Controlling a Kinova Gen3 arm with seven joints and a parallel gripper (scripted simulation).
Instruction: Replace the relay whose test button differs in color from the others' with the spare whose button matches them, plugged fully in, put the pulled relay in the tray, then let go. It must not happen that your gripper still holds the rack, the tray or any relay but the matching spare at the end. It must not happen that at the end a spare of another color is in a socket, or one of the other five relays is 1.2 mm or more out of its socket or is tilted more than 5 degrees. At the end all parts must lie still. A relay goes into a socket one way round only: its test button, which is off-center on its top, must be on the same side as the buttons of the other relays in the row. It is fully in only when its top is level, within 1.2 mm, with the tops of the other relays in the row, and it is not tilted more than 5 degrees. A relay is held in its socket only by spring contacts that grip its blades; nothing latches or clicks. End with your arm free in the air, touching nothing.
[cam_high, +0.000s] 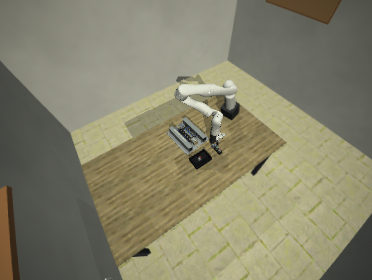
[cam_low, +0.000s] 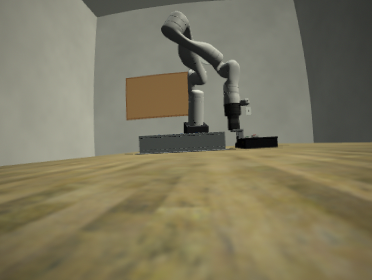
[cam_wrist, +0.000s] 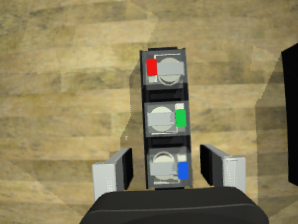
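Right now the spare relay is 30 mm to the left of my hand. Round my hand: black tray (180 mm ahead, 30 mm to the left, 20 mm below).
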